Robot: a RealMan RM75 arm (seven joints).
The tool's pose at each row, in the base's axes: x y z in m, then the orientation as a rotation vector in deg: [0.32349, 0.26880, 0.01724, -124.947, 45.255, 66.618]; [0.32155, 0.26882, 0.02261, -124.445, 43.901, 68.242]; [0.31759, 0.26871, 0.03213, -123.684, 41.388, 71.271]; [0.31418, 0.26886, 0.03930, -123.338, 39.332, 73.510]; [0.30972, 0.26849, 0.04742, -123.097, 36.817, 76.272]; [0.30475, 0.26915, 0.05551, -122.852, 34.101, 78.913]
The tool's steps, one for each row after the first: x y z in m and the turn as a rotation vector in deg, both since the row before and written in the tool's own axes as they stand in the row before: [-0.00549, 0.00037, -0.00153, -0.626, -1.430, -0.411]; [-0.01000, 0.00108, -0.00226, -1.355, -2.553, -0.710]; [-0.00784, 0.00088, -0.00094, -1.242, -1.806, -0.610]; [-0.00908, 0.00171, -0.00075, -1.720, -2.099, -0.675]; [-0.00942, 0.00118, 0.00066, -1.751, -2.063, -0.821]
